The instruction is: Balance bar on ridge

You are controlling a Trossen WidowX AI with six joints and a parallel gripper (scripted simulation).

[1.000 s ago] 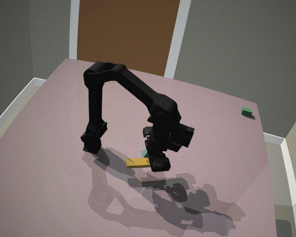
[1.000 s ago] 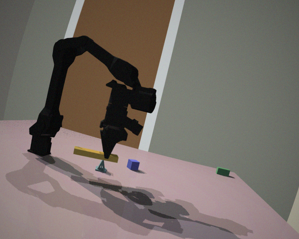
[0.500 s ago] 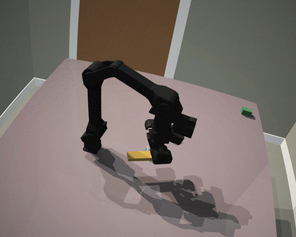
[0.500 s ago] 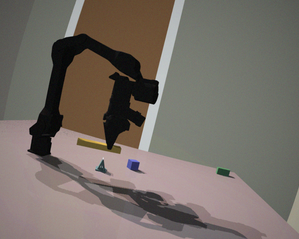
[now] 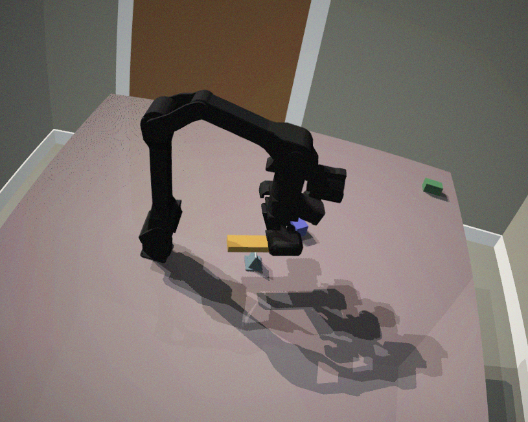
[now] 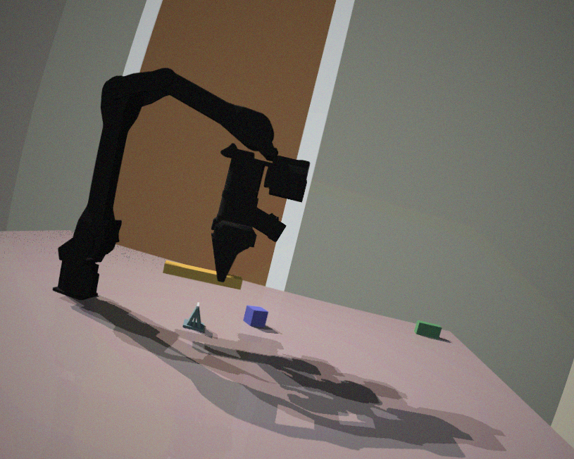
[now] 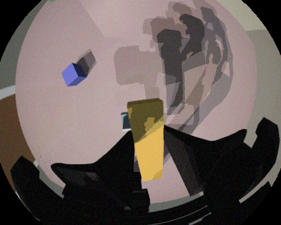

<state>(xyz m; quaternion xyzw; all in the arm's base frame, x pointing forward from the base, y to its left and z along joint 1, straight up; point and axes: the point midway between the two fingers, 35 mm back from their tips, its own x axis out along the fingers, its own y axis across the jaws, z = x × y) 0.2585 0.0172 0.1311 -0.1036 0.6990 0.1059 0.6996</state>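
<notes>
The blue cube lies 50 mm ahead of my gripper tip, 150 mm to the left of it and 80 mm below it. From my gripper tip the other things lie so: yellow bar 30 mm behind, 10 mm to the right; green block 480 mm ahead, 480 mm to the left, 80 mm below.
</notes>
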